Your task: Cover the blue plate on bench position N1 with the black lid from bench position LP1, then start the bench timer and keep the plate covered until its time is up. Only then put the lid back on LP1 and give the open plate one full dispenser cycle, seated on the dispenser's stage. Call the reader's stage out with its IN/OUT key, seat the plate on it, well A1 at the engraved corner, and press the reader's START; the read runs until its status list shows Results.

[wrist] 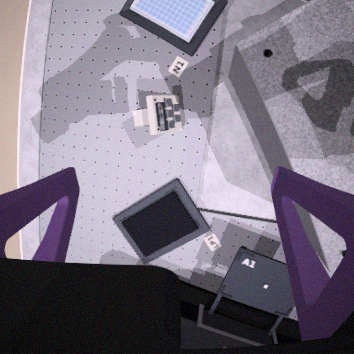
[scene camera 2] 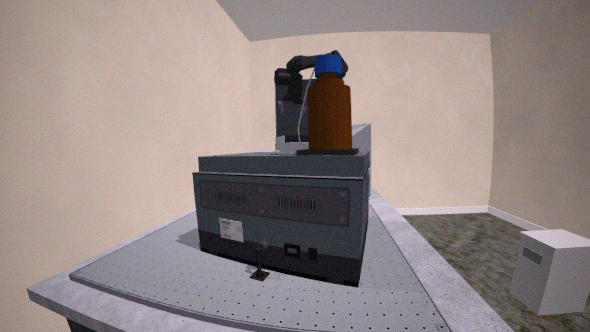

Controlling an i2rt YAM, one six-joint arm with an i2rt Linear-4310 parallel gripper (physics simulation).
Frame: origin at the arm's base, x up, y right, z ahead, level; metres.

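Seen in the pictures: gripper, fingertip midpoint: (wrist: 174, 177) (scene camera 2: 292, 116).
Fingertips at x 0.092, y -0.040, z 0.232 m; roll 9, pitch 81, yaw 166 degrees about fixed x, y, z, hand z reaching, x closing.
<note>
Pixels of each thing's top centre, then the offset from my fingertips to it. "spot": a spot on its surface instead. Level surfaces: height alone.
- blue plate, surface spot: (wrist: 175, 14) spot: dx -0.369, dy +0.207, dz +0.062 m
- N1 label, surface spot: (wrist: 178, 66) spot: dx -0.390, dy +0.118, dz +0.057 m
- black lid, middle of its top: (wrist: 158, 225) dx -0.373, dy -0.184, dz +0.082 m
- LP1 label, surface spot: (wrist: 212, 242) spot: dx -0.390, dy -0.217, dz -0.025 m
- bench timer, middle of its top: (wrist: 143, 115) dx -0.324, dy +0.026, dz +0.101 m
- dark stage marked A1, surface spot: (wrist: 257, 285) spot: dx -0.300, dy -0.251, dz -0.110 m
- large grey instrument, surface spot: (scene camera 2: 280, 200) spot: dx -0.240, dy -0.674, dz -0.028 m
- perforated board, its level: dx -0.390 m
- amber bottle, surface spot: (scene camera 2: 330, 115) spot: dx -0.090, dy -0.660, dz -0.120 m
- small black post, surface spot: (scene camera 2: 259, 274) spot: dx -0.386, dy -0.686, dz +0.018 m
The blue plate (wrist: 175, 14) sits uncovered in a dark holder by the N1 label (wrist: 178, 66), cut off by the top edge of the wrist view. A black rectangle that looks like the black lid (wrist: 160, 225) lies inside a grey frame beside the LP1 label (wrist: 212, 242). The bench timer (wrist: 165, 115) stands between the two positions; its display is unreadable. A dark stage marked A1 (wrist: 257, 285) shows at the lower right, partly behind a finger. My gripper (wrist: 174, 177) (scene camera 2: 292, 107) is open and empty, high above the bench. The dispenser and the reader's keys do not show in the wrist view.
In scene camera 2, a large grey instrument (scene camera 2: 280, 200) stands on the perforated board (scene camera 2: 165, 285), carrying an amber bottle (scene camera 2: 330, 115) with a blue cap and a thin tube. A small black post (scene camera 2: 259, 274) stands behind it. A white box (scene camera 2: 567, 270) is on the floor.
</note>
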